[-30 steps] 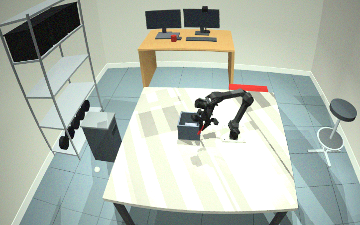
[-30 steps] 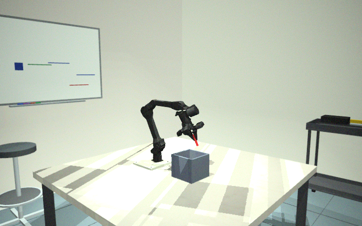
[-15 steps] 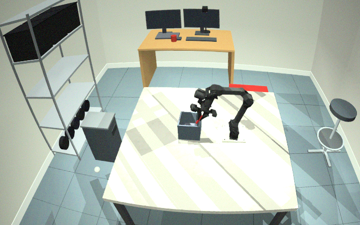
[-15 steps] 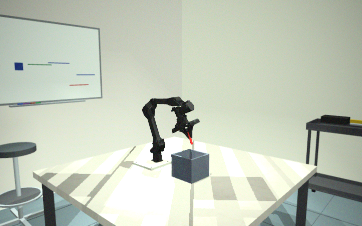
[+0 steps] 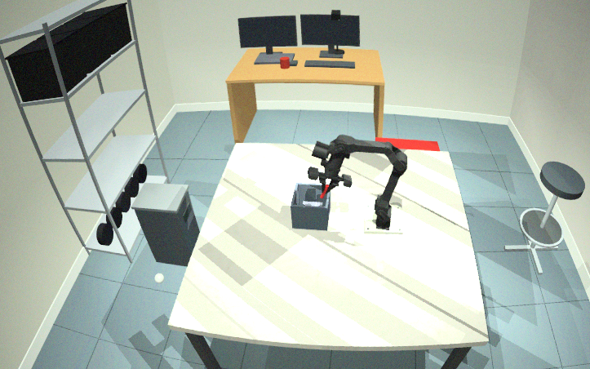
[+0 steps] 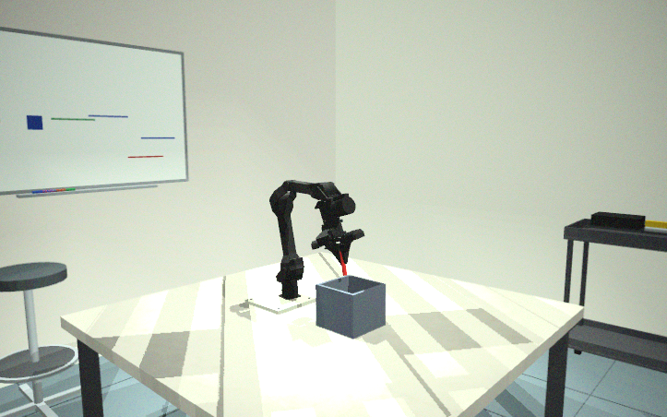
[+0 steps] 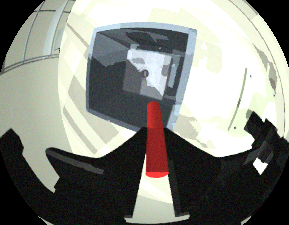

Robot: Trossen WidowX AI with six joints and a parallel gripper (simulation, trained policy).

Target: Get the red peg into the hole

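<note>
The pale plate lies 14 cm below my gripper tip, 7 cm ahead of it and 3 cm to the right of it. From my gripper tip the other things lie so: red peg right at my gripper tip.
</note>
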